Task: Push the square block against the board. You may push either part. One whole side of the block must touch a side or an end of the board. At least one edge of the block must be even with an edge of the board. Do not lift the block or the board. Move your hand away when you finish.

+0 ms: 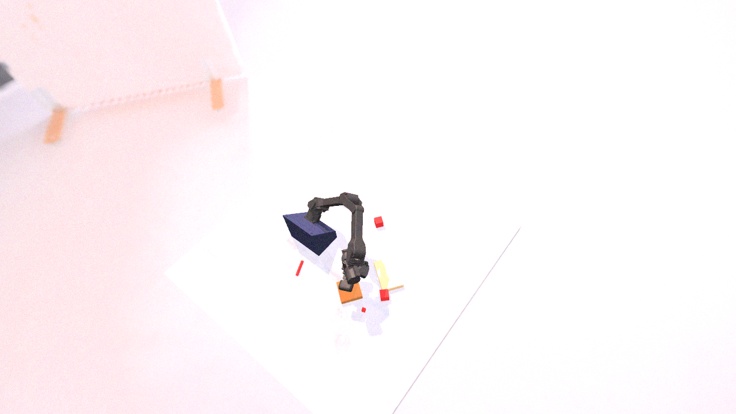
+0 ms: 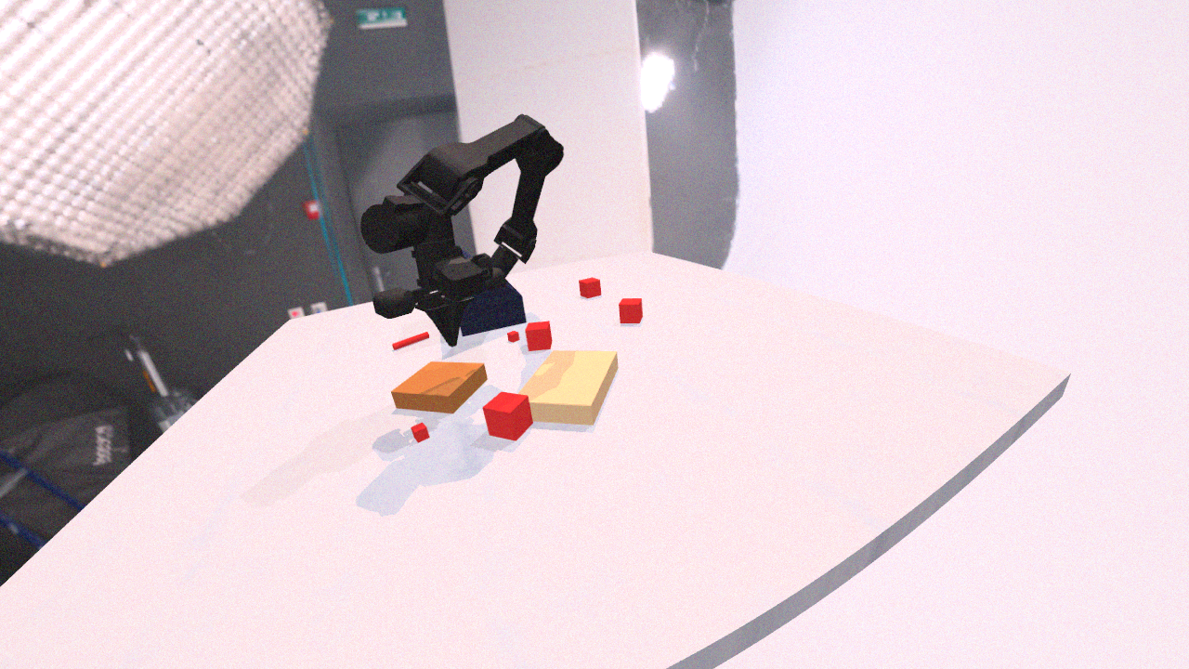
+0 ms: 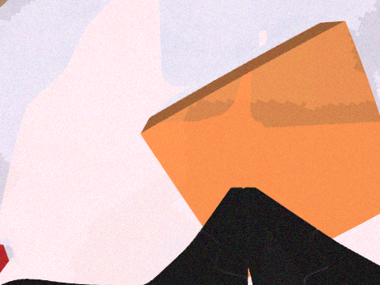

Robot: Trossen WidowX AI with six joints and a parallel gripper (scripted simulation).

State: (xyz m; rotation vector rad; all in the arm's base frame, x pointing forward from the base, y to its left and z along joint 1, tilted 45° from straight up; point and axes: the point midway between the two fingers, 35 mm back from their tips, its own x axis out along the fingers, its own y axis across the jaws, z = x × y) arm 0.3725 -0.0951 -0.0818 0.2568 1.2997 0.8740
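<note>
My gripper tip is 60 mm above the orange square block and 30 mm to the left of it. The rest, counted from my gripper tip: tan board (150 mm to the left, 100 mm ahead, 60 mm below); red stick (280 mm behind, 90 mm to the right, 60 mm below).
</note>
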